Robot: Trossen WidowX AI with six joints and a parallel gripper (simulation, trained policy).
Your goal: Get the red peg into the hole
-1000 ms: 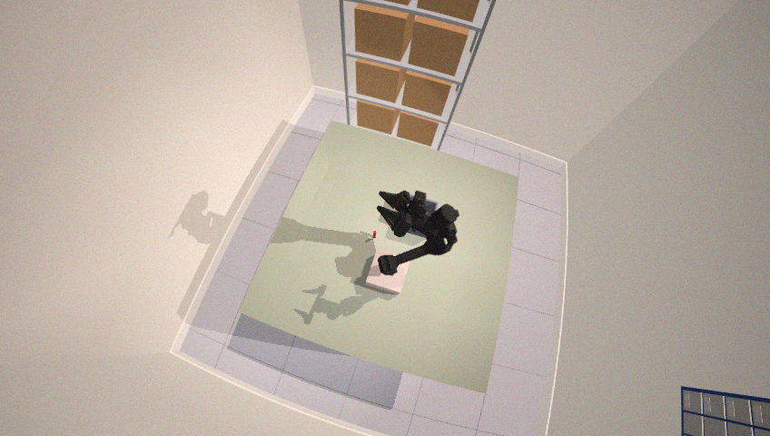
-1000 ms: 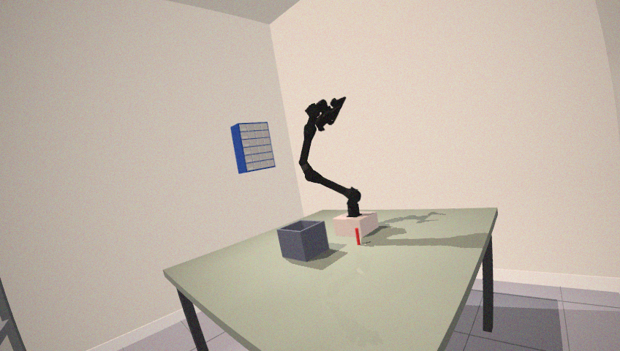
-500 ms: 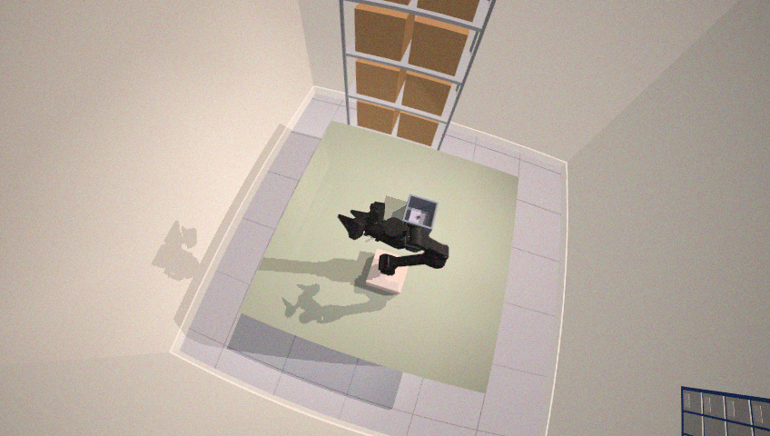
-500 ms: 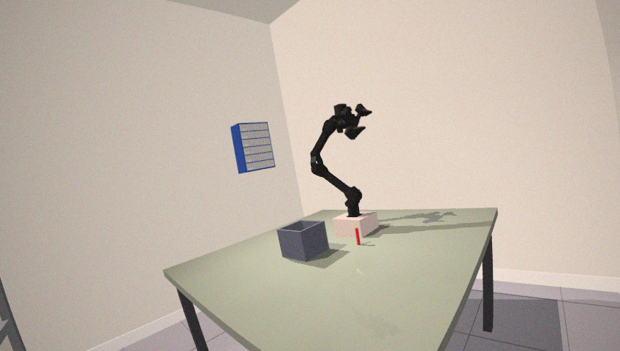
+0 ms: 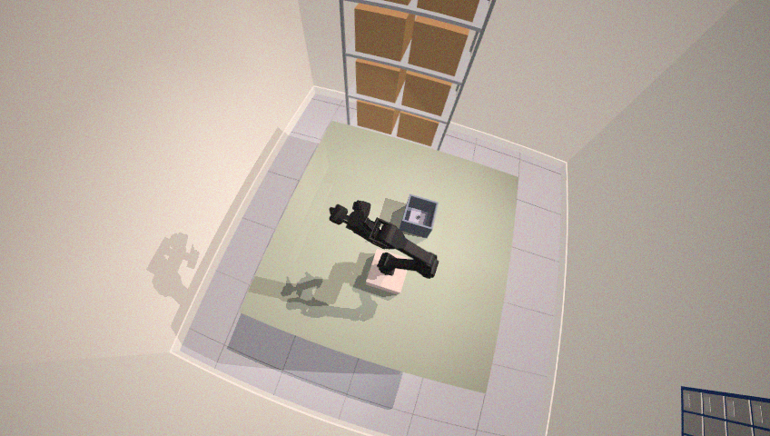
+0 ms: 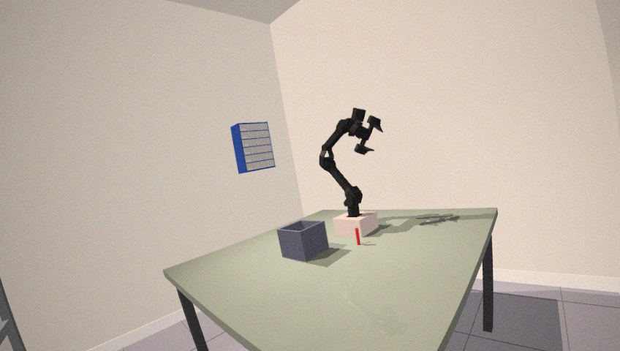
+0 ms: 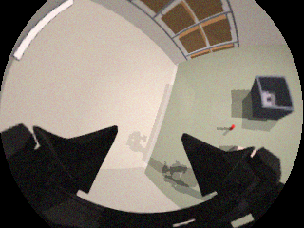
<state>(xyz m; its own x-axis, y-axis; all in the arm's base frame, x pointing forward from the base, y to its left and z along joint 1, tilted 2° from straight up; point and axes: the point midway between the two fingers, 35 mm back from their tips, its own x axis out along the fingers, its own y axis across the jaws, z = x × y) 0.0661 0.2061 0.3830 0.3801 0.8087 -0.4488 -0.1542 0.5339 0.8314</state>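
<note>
Now: gripper tip 100 mm short of the red peg, 130 mm to the left of it and 420 mm above it. Also, from my gripper tip: plate 250 mm ahead, 330 mm to the right, 410 mm below.
</note>
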